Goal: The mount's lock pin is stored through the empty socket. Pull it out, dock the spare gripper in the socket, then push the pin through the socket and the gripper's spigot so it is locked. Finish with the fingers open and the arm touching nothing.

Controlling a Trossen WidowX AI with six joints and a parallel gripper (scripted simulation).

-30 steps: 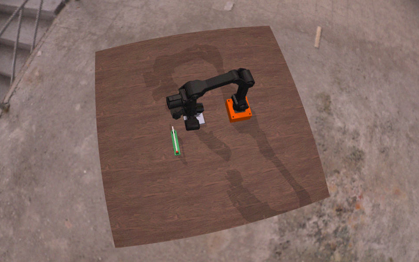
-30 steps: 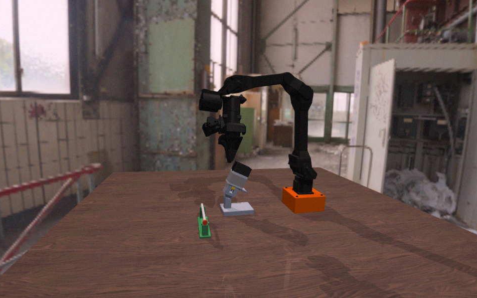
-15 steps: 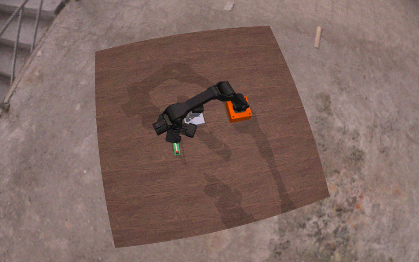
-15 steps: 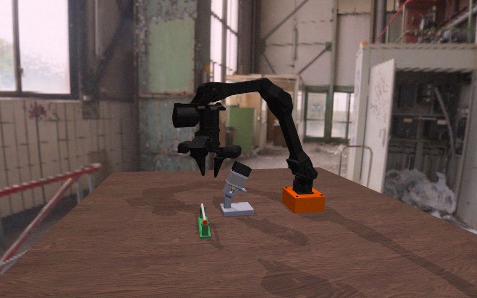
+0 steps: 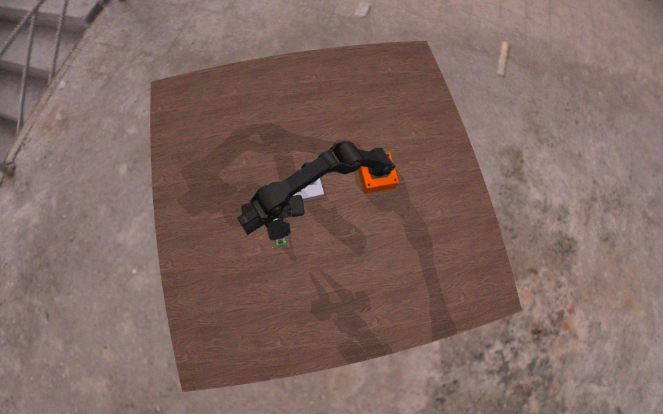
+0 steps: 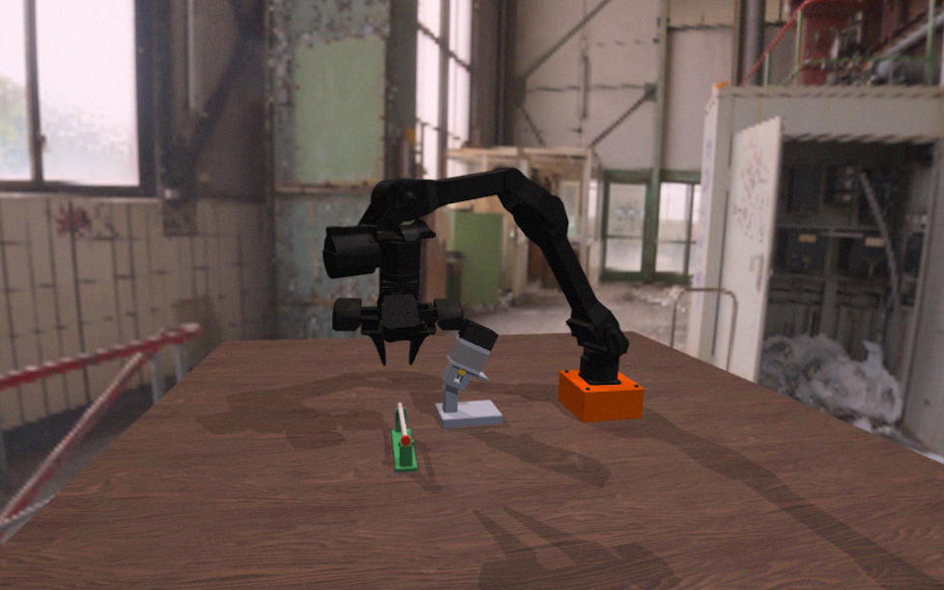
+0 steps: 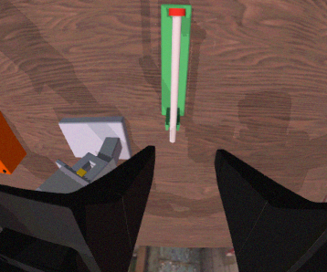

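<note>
My gripper tip is 11 cm above the green stand, 1 cm to the right of it and 1 cm past it. From my gripper tip the other things lie so: grey mount 12 cm behind, 11 cm to the right, 9 cm below; spare gripper 13 cm behind, 11 cm to the right, 2 cm below.
</note>
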